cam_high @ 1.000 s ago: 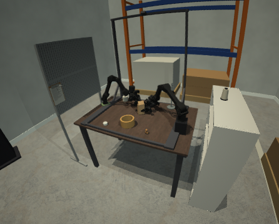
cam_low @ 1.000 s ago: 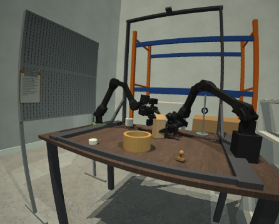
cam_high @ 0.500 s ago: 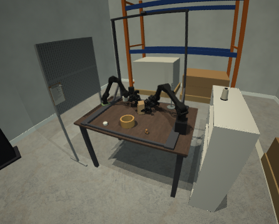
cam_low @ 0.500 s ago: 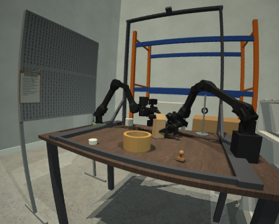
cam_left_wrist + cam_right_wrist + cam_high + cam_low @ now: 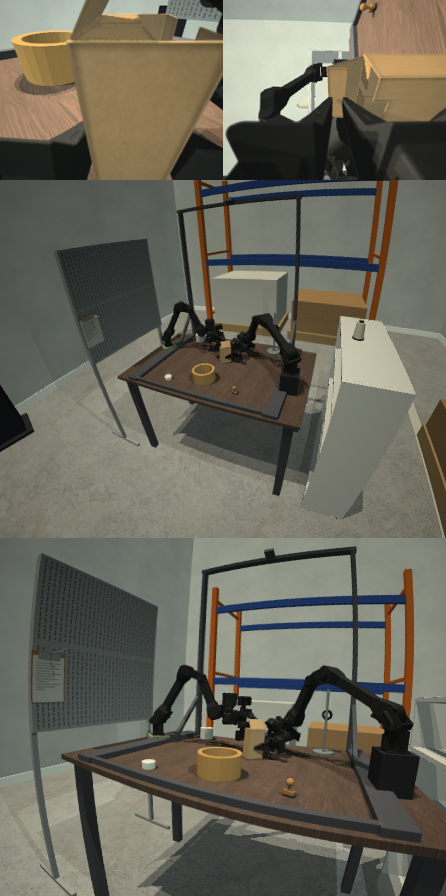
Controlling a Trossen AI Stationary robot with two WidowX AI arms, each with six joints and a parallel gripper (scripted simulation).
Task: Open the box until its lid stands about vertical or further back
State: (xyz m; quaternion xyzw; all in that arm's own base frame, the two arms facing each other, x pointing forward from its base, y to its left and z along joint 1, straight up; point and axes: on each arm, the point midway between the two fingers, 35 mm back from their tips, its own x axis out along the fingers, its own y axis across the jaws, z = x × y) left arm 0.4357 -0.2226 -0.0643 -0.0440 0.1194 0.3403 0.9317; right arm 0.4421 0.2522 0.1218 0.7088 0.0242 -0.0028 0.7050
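Now: right hand 20 mm short of the tan paper carton, 40 mm to the right of it and 60 mm above it.
Right now my left hand is 40 mm below the tan paper carton and 20 mm short of it.
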